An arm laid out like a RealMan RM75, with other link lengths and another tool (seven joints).
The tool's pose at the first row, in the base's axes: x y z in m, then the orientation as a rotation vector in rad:
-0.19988, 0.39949, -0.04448, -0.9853, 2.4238, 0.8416
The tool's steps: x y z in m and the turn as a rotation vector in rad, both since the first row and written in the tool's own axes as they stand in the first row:
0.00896, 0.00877, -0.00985, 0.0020, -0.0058, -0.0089
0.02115, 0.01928, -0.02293, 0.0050, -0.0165, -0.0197
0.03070, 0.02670, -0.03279, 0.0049, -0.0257, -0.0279
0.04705, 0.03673, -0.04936, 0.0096, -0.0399, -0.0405
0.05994, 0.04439, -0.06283, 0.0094, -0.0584, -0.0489
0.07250, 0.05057, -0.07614, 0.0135, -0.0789, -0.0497
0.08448, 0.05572, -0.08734, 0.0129, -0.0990, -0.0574
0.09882, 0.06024, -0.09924, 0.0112, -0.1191, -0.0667
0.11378, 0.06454, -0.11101, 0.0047, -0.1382, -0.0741
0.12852, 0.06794, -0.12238, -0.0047, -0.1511, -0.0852
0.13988, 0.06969, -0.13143, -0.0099, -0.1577, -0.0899
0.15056, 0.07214, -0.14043, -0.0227, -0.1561, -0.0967
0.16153, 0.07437, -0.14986, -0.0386, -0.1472, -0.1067
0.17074, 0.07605, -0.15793, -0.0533, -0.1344, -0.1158
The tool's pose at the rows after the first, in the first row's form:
-0.21355, 0.39364, -0.03873, -0.9908, 2.4132, 0.8377
-0.23108, 0.38508, -0.03168, -0.9949, 2.3973, 0.8333
-0.24417, 0.37817, -0.02676, -0.9981, 2.3840, 0.8333
-0.26461, 0.36500, -0.01958, -1.0011, 2.3643, 0.8271
-0.28059, 0.35421, -0.01372, -0.9984, 2.3430, 0.8298
-0.29526, 0.34284, -0.00836, -0.9845, 2.3262, 0.8301
-0.30852, 0.33255, -0.00465, -0.9800, 2.3040, 0.8338
-0.32300, 0.32028, -0.00195, -0.9777, 2.2806, 0.8382
-0.33773, 0.30767, 0.00023, -0.9756, 2.2583, 0.8489
-0.35161, 0.29491, 0.00189, -0.9824, 2.2381, 0.8601
-0.36171, 0.28439, 0.00305, -0.9849, 2.2283, 0.8666
-0.37186, 0.27464, 0.00481, -0.9976, 2.2222, 0.8796
-0.38209, 0.26434, 0.00665, -1.0197, 2.2191, 0.8936
-0.39056, 0.25548, 0.00823, -1.0429, 2.2199, 0.9054

